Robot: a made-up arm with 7 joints. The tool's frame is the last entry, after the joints.
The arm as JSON. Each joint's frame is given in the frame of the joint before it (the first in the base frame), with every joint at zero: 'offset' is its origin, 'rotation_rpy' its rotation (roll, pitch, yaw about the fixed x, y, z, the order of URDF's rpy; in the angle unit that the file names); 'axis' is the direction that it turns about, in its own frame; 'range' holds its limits. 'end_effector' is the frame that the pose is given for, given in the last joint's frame.
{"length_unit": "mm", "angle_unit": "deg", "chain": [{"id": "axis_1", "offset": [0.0, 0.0, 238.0], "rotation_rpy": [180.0, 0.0, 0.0], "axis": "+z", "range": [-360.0, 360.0]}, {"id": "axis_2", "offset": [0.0, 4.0, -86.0], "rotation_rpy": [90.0, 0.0, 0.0], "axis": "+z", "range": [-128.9, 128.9]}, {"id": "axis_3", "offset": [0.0, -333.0, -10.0], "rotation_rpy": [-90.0, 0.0, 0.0], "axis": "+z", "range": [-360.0, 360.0]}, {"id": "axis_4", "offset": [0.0, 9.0, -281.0], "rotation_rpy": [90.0, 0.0, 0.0], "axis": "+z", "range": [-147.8, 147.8]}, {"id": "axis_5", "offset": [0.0, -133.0, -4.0], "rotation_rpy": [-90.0, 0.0, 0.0], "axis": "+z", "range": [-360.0, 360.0]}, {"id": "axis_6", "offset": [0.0, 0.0, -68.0], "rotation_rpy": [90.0, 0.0, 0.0], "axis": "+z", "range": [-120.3, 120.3]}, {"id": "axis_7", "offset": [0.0, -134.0, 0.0], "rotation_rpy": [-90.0, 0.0, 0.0], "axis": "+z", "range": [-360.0, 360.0]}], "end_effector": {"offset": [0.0, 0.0, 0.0], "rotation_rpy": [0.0, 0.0, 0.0]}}
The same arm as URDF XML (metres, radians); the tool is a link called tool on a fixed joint. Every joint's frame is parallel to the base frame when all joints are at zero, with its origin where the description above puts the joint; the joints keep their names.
<robot name="arm">
  <link name="base"/>
  <link name="link1"/>
  <link name="link2"/>
  <link name="link3"/>
  <link name="link4"/>
  <link name="link5"/>
  <link name="link6"/>
  <link name="link7"/>
  <link name="tool"/>
  <joint name="axis_1" type="revolute">
    <parent link="base"/>
    <child link="link1"/>
    <origin xyz="0 0 0.238"/>
    <axis xyz="0 0 -1"/>
    <limit lower="-6.2832" upper="6.2832"/>
  </joint>
  <joint name="axis_2" type="revolute">
    <parent link="link1"/>
    <child link="link2"/>
    <origin xyz="0 -0.004 0.086"/>
    <axis xyz="0 1 0"/>
    <limit lower="-2.2497" upper="2.2497"/>
  </joint>
  <joint name="axis_3" type="revolute">
    <parent link="link2"/>
    <child link="link3"/>
    <origin xyz="0 -0.01 0.333"/>
    <axis xyz="0 0 -1"/>
    <limit lower="-6.2832" upper="6.2832"/>
  </joint>
  <joint name="axis_4" type="revolute">
    <parent link="link3"/>
    <child link="link4"/>
    <origin xyz="0 -0.009 0.281"/>
    <axis xyz="0 1 0"/>
    <limit lower="-2.5796" upper="2.5796"/>
  </joint>
  <joint name="axis_5" type="revolute">
    <parent link="link4"/>
    <child link="link5"/>
    <origin xyz="0 -0.004 0.133"/>
    <axis xyz="0 0 -1"/>
    <limit lower="-6.2832" upper="6.2832"/>
  </joint>
  <joint name="axis_6" type="revolute">
    <parent link="link5"/>
    <child link="link6"/>
    <origin xyz="0 0 0.068"/>
    <axis xyz="0 1 0"/>
    <limit lower="-2.0996" upper="2.0996"/>
  </joint>
  <joint name="axis_7" type="revolute">
    <parent link="link6"/>
    <child link="link7"/>
    <origin xyz="0 0 0.134"/>
    <axis xyz="0 0 -1"/>
    <limit lower="-6.2832" upper="6.2832"/>
  </joint>
  <joint name="tool_joint" type="fixed">
    <parent link="link7"/>
    <child link="tool"/>
    <origin xyz="0 0 0" rpy="3.1416 0 0"/>
  </joint>
</robot>

